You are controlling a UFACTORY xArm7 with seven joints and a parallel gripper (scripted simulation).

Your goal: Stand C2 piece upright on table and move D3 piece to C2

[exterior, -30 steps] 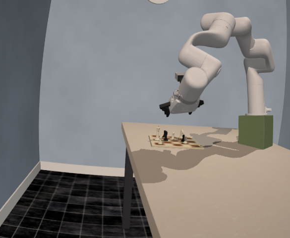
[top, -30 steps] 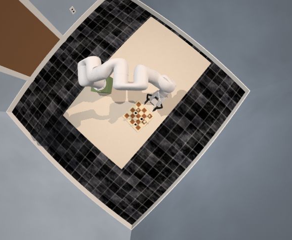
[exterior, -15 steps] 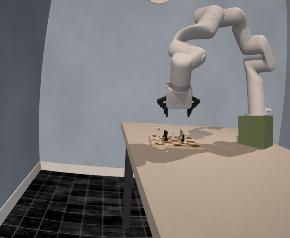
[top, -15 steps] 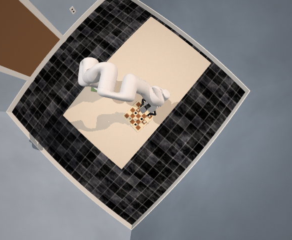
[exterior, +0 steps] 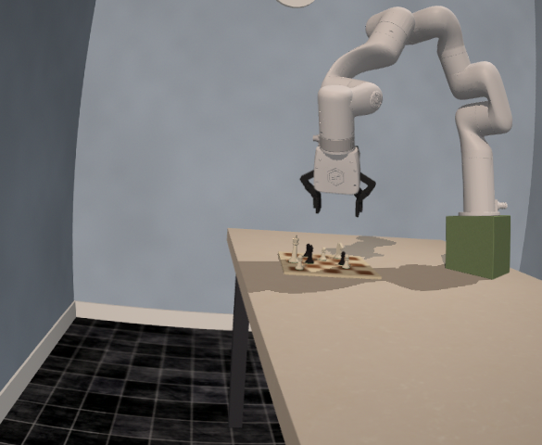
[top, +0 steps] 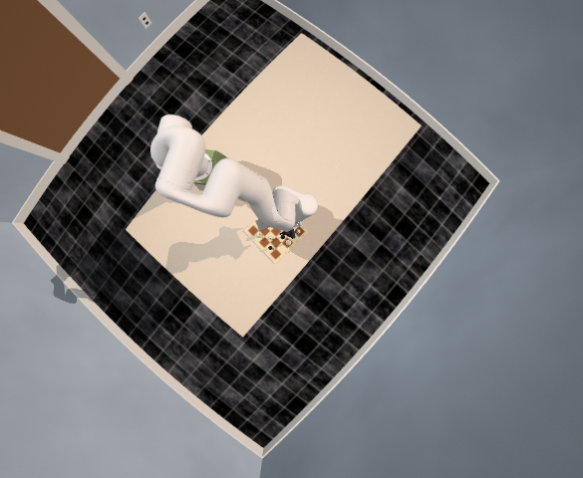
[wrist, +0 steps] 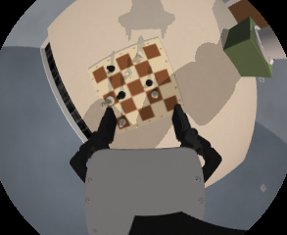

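The chessboard lies 140 mm below my hand and 30 mm to the right of it.
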